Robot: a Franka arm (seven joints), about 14 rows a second.
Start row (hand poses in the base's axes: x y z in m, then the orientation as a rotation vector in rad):
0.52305 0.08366 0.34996 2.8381 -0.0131 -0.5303
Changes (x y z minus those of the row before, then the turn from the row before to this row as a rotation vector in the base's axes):
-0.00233 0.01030 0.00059 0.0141 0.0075 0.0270
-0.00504 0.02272 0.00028 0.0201 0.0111 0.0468
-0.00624 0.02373 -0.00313 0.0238 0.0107 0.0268
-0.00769 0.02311 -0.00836 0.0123 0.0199 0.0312
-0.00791 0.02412 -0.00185 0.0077 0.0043 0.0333
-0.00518 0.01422 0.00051 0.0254 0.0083 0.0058
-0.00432 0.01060 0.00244 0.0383 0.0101 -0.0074
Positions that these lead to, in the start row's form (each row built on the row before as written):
0.52072 0.09396 0.35055 2.8457 0.0304 -0.5373
0.51568 0.11668 0.35083 2.8538 0.1047 -0.5460
0.50944 0.14041 0.34770 2.8684 0.1521 -0.5583
0.50175 0.16352 0.33934 2.8678 0.2038 -0.5821
0.49384 0.18764 0.33749 2.8649 0.2545 -0.5825
0.48866 0.20186 0.33800 2.8857 0.2734 -0.5944
0.48434 0.21246 0.34044 2.9224 0.2787 -0.6118

